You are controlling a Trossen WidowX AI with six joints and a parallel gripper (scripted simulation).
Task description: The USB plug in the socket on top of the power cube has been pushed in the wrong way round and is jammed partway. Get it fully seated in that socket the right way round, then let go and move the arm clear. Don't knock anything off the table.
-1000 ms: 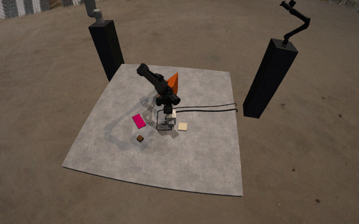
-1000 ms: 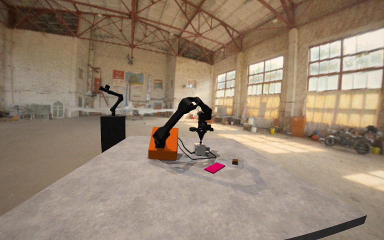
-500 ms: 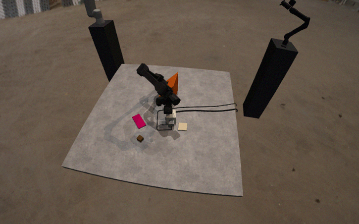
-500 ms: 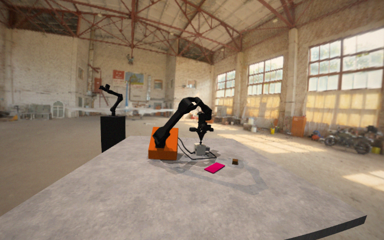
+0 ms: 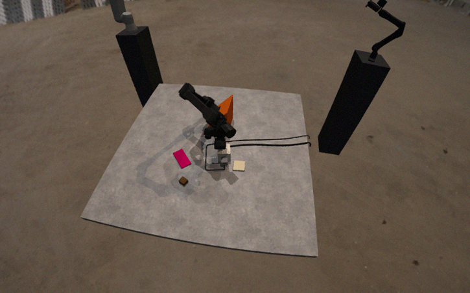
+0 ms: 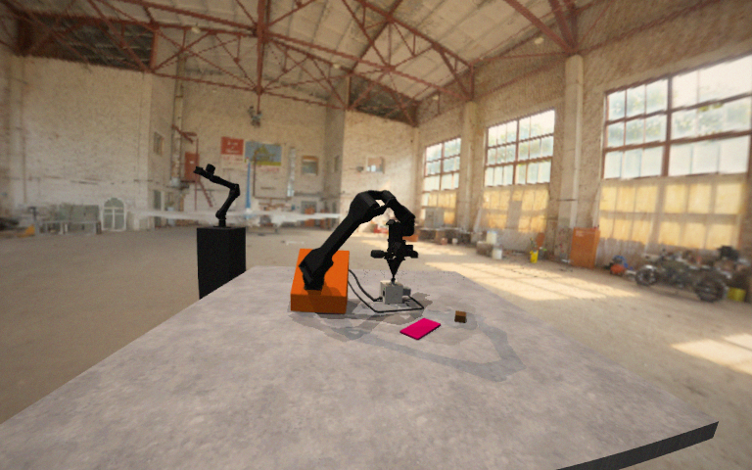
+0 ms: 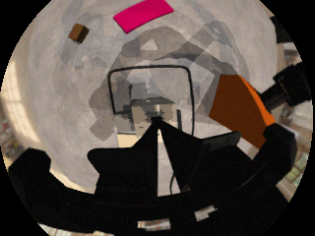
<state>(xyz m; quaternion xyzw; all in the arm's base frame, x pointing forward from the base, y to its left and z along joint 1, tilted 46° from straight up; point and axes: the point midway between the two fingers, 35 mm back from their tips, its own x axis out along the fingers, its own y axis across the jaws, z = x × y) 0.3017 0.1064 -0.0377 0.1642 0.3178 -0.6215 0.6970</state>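
My gripper tip is 2 cm above the black USB plug. From my gripper tip the other things lie so: pink flat card 24 cm to the right, 11 cm below, 7 cm ahead; then cream square tile 13 cm to the left, 11 cm below, 5 cm ahead; then small brown block 23 cm ahead, 17 cm to the right, 10 cm below.
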